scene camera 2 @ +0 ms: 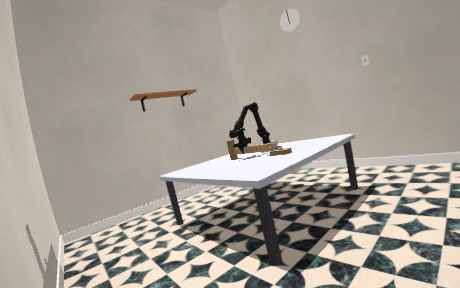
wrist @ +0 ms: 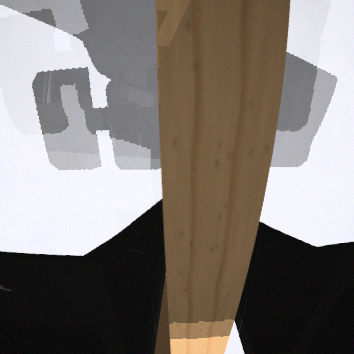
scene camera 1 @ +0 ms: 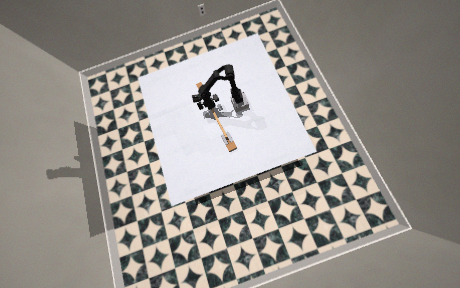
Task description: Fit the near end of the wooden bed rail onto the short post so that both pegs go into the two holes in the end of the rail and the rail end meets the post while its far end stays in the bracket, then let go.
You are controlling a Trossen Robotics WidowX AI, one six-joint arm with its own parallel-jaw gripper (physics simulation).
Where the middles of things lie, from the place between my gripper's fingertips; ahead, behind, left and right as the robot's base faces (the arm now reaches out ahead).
Right now my hand is 2 cm past the wooden bed rail (wrist: 219,77), 12 cm to the right of it and 2 cm below it.
